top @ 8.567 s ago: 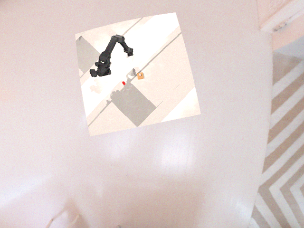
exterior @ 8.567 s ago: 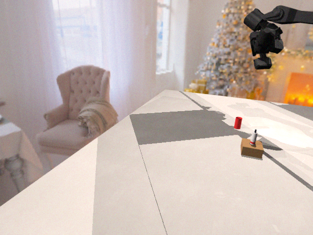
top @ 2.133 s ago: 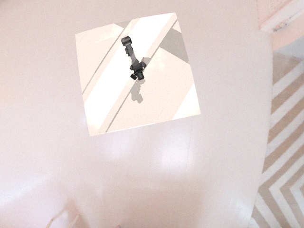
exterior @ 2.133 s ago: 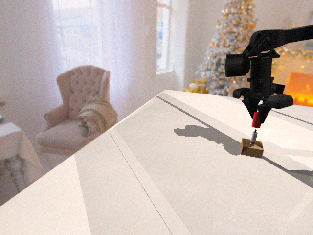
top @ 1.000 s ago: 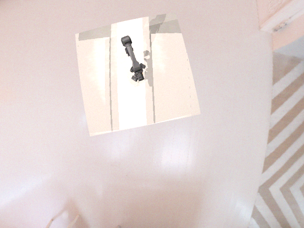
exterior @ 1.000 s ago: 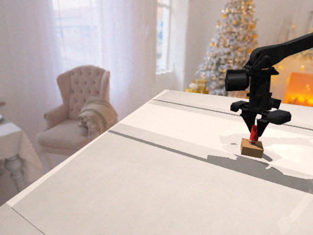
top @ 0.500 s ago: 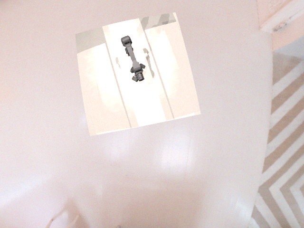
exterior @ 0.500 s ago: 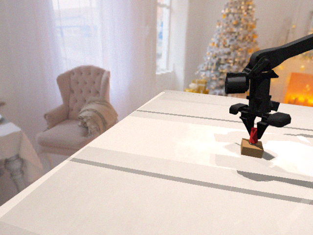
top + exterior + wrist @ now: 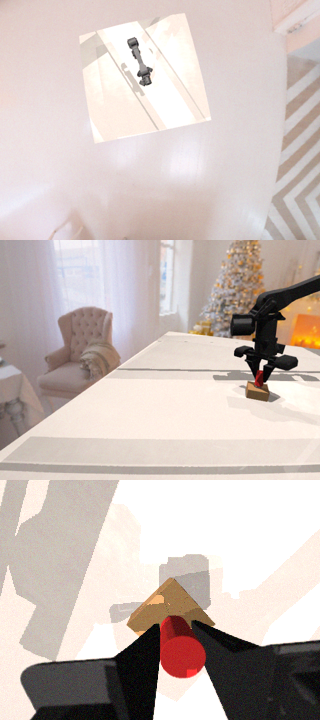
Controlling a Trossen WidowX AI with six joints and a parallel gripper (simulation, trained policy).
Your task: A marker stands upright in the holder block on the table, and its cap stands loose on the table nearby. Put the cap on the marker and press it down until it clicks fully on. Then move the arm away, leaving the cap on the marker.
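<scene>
Right now the red cap is 10 mm above my gripper tip. From my gripper tip the other things lie so: holder block: 40 mm below, 10 mm to the left.
</scene>
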